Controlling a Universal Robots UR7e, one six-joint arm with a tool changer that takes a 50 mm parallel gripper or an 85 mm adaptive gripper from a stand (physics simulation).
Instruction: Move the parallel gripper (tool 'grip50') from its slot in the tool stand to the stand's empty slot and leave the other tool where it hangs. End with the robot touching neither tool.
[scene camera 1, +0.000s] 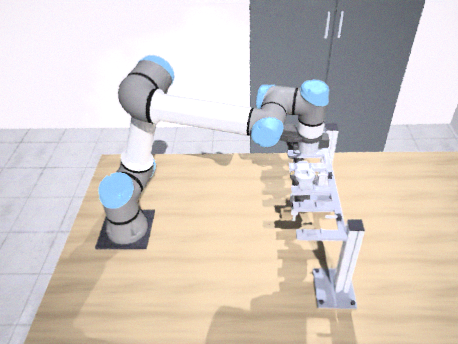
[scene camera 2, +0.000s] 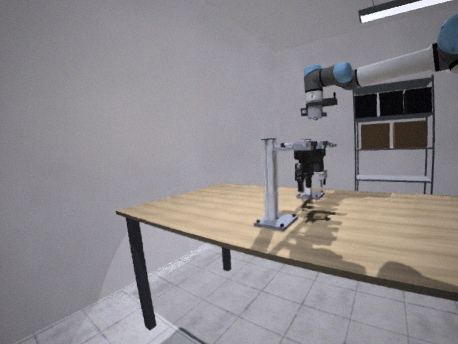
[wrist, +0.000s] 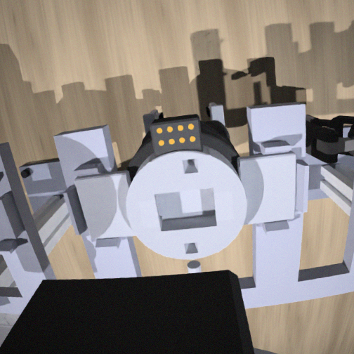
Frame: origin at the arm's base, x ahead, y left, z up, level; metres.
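Seen in the pictures: hand, tool point: (scene camera 2: 315, 117); arm's base, link origin: (scene camera 1: 127, 228).
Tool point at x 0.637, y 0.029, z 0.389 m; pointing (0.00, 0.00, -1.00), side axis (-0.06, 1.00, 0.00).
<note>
Offsets run from my tool point to a thing's top centre. "spot": to the spot under its first point. Level surfaces: height alone.
The parallel gripper (wrist: 183, 112) hangs upright in the stand's middle slot; its light fingers stand apart, open and empty. Its round white coupling plate @(spot: 0.000 m ahead, 0.018 m right, 0.100 m down) (scene camera 1: 305, 176) (wrist: 186, 240) faces up between two slot arms. The arm's bare tool flange (scene camera 1: 308, 146) (scene camera 2: 314, 113) is above the stand with a visible gap to the tools. The dark adaptive gripper (scene camera 2: 308, 159) hangs in the back slot; its dark fingers show at the right in the wrist view, and the arm hides it in scene camera 1. The front slot, with its outer slot arm (scene camera 1: 320, 235), holds no tool.
The stand's front post @(spot: 0.128 m ahead, 0.235 m right, 0.232 m down) (scene camera 1: 348, 260) rises from the table @(0.401 m down) (scene camera 1: 200, 290) (scene camera 2: 200, 210); its back post @(spot: 0.089 m ahead, 0.256 m left, 0.236 m down) (scene camera 2: 270, 180) is near scene camera 2. A black block (wrist: 130, 320) on the wrist fills the bottom of the wrist view. A grey cabinet (scene camera 1: 290, 45) stands behind the table.
</note>
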